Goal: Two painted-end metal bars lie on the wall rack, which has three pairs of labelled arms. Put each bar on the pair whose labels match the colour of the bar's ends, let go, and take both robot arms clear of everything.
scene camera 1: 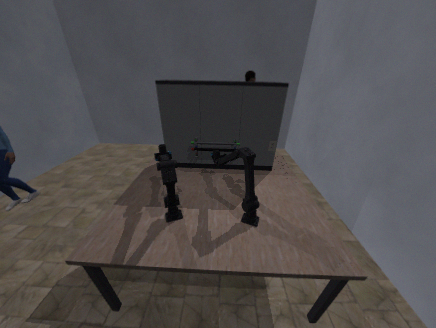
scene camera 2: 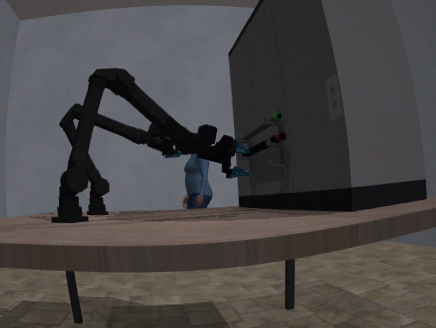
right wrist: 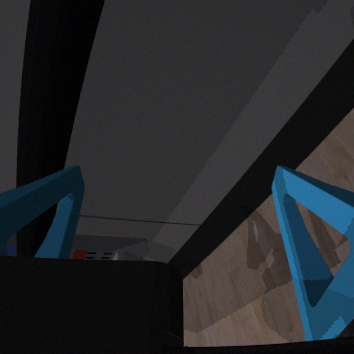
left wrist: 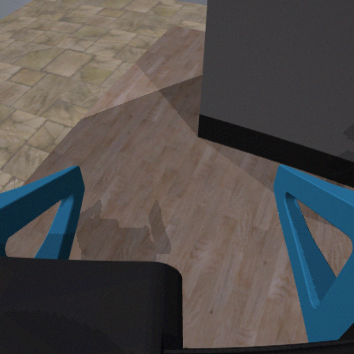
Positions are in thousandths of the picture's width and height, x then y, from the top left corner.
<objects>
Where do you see a grey panel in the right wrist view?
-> At 490, 309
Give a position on a dark base strip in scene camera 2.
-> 769, 608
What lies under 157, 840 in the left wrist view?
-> My left gripper.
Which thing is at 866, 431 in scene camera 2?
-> A grey panel.
</objects>
